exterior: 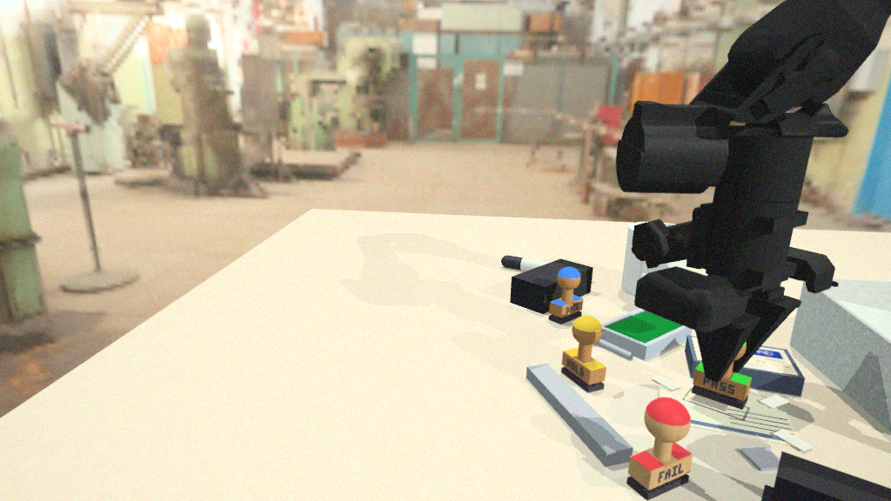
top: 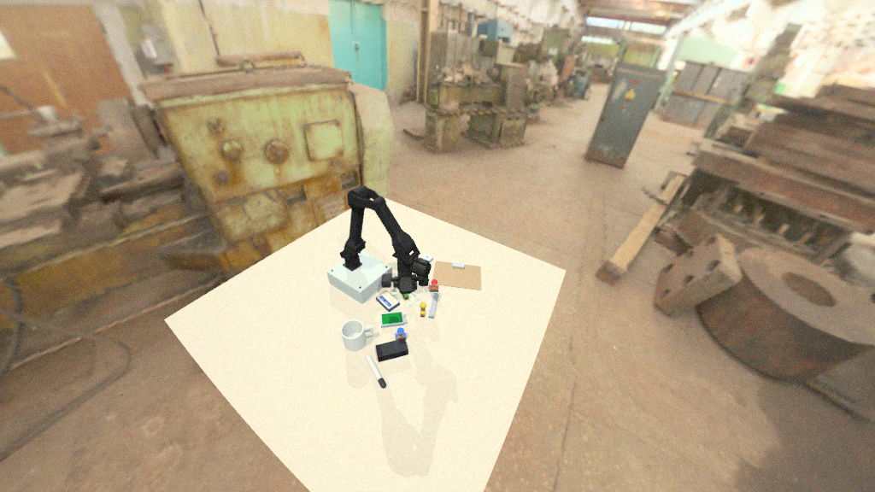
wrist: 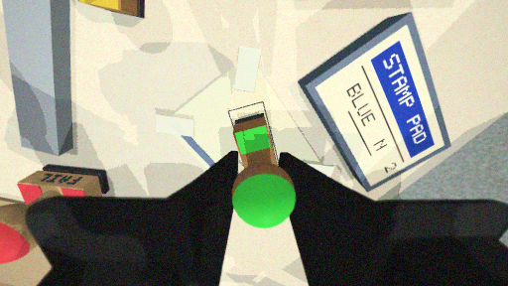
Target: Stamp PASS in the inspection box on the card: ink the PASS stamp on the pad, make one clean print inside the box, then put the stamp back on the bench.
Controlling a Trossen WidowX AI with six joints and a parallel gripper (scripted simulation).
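Now: the card 30 mm below my gripper tip and 10 mm to the left of it. From my gripper tip the other things lie so: PASS stamp right at my gripper tip; then yellow HOLD stamp 110 mm ahead, 20 mm to the right, 10 mm below; then blue stamp pad box 70 mm to the right, 40 mm behind, 20 mm below.
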